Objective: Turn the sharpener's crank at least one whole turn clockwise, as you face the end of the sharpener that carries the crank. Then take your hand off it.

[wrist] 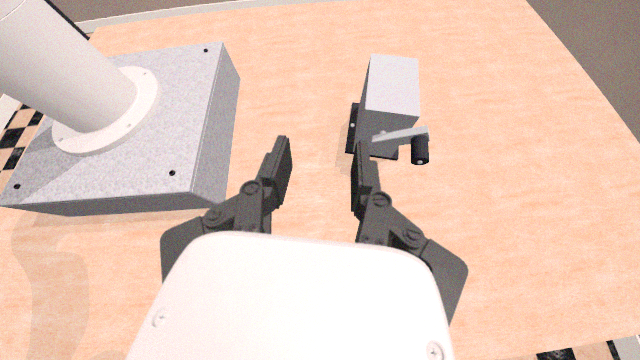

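The sharpener is a light grey box on a dark base, right of the upper middle of the wrist view. Its crank is a light grey arm on the end facing the camera, reaching right and slightly up in the view to a black handle. My gripper is open and empty, its two dark fingers well apart. It is to the left of the crank handle. The right fingertip overlaps the lower left part of the sharpener's end in the view and hides a little of it; whether they touch I cannot tell.
The wooden table lies under everything. A grey speckled block with the white robot base column stands at the left. The table's right edge runs down the right of the view. A black-and-tan checkered floor shows at the left and bottom right.
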